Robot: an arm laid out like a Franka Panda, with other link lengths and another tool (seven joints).
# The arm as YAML. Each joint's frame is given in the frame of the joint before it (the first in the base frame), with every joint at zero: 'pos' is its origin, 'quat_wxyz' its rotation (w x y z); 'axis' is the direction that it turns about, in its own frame. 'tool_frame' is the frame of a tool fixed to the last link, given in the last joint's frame.
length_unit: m
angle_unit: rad
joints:
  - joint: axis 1
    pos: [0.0, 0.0, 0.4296]
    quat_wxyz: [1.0, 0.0, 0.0, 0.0]
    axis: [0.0, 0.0, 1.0]
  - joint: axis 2
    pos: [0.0, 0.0, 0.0]
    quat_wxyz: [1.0, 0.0, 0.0, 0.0]
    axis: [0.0, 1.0, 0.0]
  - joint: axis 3
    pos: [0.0, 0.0, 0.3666]
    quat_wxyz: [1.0, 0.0, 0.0, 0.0]
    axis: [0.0, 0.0, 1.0]
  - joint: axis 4
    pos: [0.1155, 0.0, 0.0]
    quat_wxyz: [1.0, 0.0, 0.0, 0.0]
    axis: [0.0, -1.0, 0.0]
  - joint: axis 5
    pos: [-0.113, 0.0, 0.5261]
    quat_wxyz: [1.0, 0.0, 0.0, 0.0]
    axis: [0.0, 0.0, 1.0]
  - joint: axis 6
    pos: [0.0, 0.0, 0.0]
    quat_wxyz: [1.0, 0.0, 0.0, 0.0]
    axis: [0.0, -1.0, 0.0]
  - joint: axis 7
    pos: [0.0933, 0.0, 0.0]
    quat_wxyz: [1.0, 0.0, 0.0, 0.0]
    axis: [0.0, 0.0, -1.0]
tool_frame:
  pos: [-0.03, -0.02, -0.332]
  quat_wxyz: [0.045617, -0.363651, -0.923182, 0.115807]
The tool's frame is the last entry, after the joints.
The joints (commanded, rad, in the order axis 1, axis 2, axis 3, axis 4, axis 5, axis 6, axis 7), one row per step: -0.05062, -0.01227, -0.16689, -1.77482, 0.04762, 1.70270, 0.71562; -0.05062, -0.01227, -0.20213, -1.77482, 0.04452, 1.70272, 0.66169; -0.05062, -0.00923, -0.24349, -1.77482, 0.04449, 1.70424, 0.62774; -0.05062, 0.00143, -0.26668, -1.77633, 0.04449, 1.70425, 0.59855; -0.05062, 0.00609, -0.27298, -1.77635, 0.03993, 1.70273, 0.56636; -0.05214, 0.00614, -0.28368, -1.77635, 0.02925, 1.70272, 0.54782; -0.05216, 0.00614, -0.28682, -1.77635, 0.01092, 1.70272, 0.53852; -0.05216, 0.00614, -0.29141, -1.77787, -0.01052, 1.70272, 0.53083; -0.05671, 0.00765, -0.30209, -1.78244, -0.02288, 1.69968, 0.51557; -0.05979, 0.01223, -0.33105, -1.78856, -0.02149, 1.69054, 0.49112; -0.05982, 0.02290, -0.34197, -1.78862, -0.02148, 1.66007, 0.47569; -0.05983, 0.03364, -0.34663, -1.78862, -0.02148, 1.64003, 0.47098; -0.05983, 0.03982, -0.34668, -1.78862, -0.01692, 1.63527, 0.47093
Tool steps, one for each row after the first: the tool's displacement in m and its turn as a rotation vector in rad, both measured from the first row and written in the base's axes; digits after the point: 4 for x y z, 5 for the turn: -0.0059, -0.0265, -0.0002, 0.00000, -0.00260, 0.01912; -0.0127, -0.0553, -0.0023, 0.00169, -0.00312, 0.01155; -0.0176, -0.0715, -0.0103, 0.00432, 0.00709, 0.01744; -0.0201, -0.0780, -0.0136, 0.00266, 0.01266, 0.04420; -0.0240, -0.0898, -0.0137, -0.00608, 0.01526, 0.05264; -0.0268, -0.0977, -0.0138, -0.02229, 0.02120, 0.06249; -0.0307, -0.1073, -0.0146, -0.04079, 0.02996, 0.06997; -0.0382, -0.1205, -0.0182, -0.04778, 0.04279, 0.07268; -0.0513, -0.1392, -0.0247, -0.03768, 0.06062, 0.06503; -0.0638, -0.1426, -0.0319, -0.02245, 0.09856, 0.06972; -0.0712, -0.1430, -0.0386, -0.01236, 0.12725, 0.06987; -0.0721, -0.1410, -0.0424, -0.00570, 0.13582, 0.06904
